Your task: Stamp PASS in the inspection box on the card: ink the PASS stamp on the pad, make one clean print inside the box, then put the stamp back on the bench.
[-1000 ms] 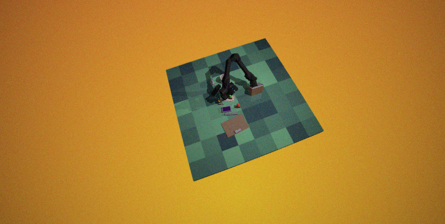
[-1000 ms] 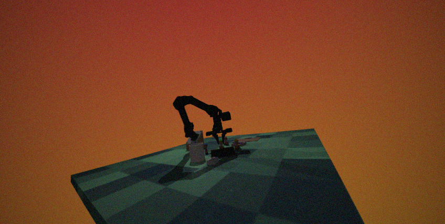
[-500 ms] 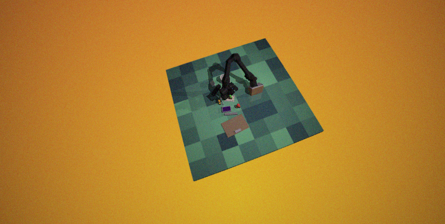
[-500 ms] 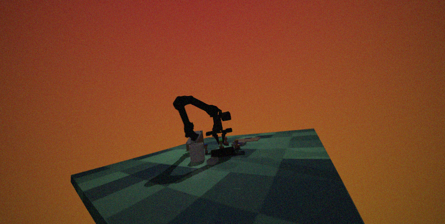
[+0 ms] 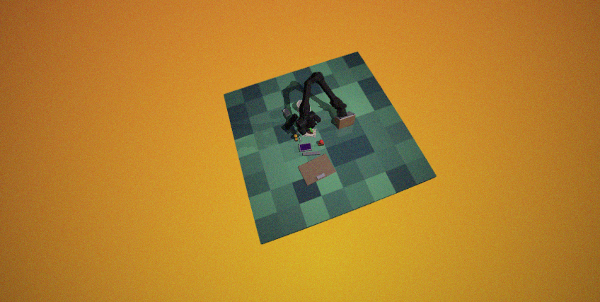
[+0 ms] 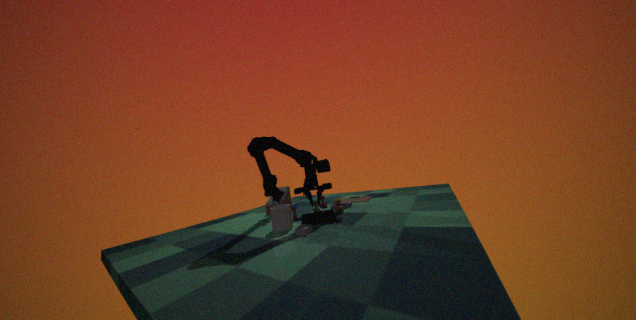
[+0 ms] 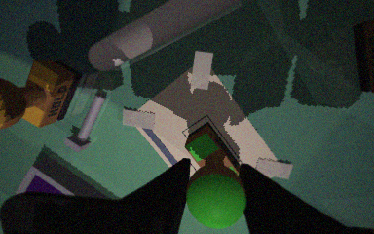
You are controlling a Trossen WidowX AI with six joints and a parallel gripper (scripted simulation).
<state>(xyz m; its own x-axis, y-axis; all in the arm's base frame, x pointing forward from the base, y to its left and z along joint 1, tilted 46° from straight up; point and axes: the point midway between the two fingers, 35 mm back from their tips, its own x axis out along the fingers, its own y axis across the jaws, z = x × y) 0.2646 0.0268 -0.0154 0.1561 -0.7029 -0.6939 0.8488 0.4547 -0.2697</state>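
Now: the white card 40 mm below my gripper tip. Round my gripper tip: green-knobbed stamp 10 mm below; grey peg 90 mm ahead, 50 mm to the left, 30 mm below; white marker 80 mm to the right, 60 mm ahead, 30 mm below.
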